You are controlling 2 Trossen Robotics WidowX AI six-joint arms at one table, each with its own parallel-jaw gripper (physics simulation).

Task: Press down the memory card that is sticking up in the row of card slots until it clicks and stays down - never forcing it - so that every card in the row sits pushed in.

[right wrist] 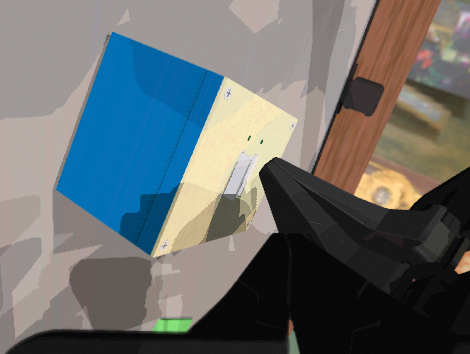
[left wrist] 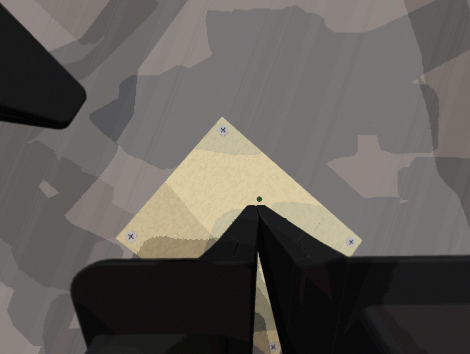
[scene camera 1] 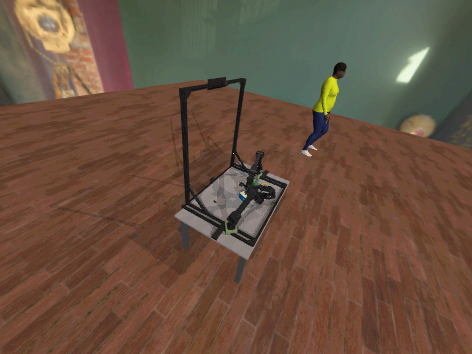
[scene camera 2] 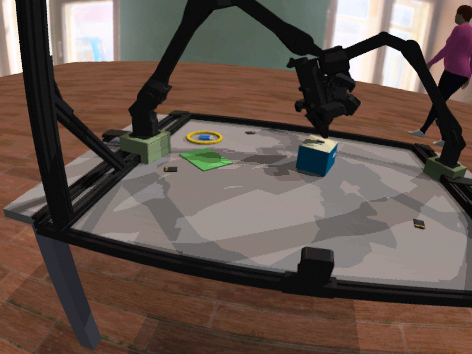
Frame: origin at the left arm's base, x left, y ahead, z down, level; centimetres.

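Where they show: left gripper, between the fingertips: point(right wrist: 266, 164) point(left wrist: 255, 214) point(scene camera 1: 245, 194) point(scene camera 2: 325, 138); right gripper, between the fingertips: point(right wrist: 285, 247) point(left wrist: 77, 113); left arm's base, origin of its link: point(scene camera 1: 257, 172) point(scene camera 2: 144, 134); right arm's base, origin of its link: point(scene camera 1: 231, 226) point(scene camera 2: 447, 162).
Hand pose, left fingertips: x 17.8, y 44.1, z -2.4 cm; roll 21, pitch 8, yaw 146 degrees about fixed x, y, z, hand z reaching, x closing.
Note:
Each offset is from my left fingertips to the centre of the thing. "spot": to the spot under its first point. Level surfaces: height alone.
A blue box {dz +4.7, dx -0.8, dy -1.3 cm} point(scene camera 2: 316, 159) point(right wrist: 132, 130) has a cream top {dz +1.4 cm} point(left wrist: 220, 175) with corner screws and two small dark dots. A narrow pale slot piece {spot: dz +1.1, dx +0.2, dy -1.1 cm} point(right wrist: 237, 175) lies near the middle of that top. The separate cards in it and their heights cannot be made out. My left gripper point(scene camera 1: 246, 191) point(scene camera 2: 325, 134) point(left wrist: 255, 214) is shut and empty, pointing down close over the top, and its fingers hide the slots in the left wrist view. Contact cannot be told. My right gripper point(right wrist: 285, 247) is shut and empty, off to one side of the box, close to the left gripper.
A green sheet {dz +8.0, dx -12.4, dy -28.4 cm} point(scene camera 2: 206, 159), a yellow ring {spot: dz +7.5, dx -2.5, dy -39.8 cm} point(scene camera 2: 188, 138) around a small blue piece {spot: dz +7.4, dx +0.8, dy -35.7 cm} point(scene camera 2: 205, 137), and small dark cards {dz +8.0, dx -22.4, dy -32.4 cm} point(scene camera 2: 171, 169) {dz +8.0, dx -17.9, dy +26.0 cm} point(scene camera 2: 419, 224) lie on the table. Another small item {dz +8.0, dx +15.0, dy -26.3 cm} point(scene camera 2: 250, 132) lies near the back. A black block point(scene camera 2: 317, 262) stands on the front rail. The two arms nearly meet above the box.

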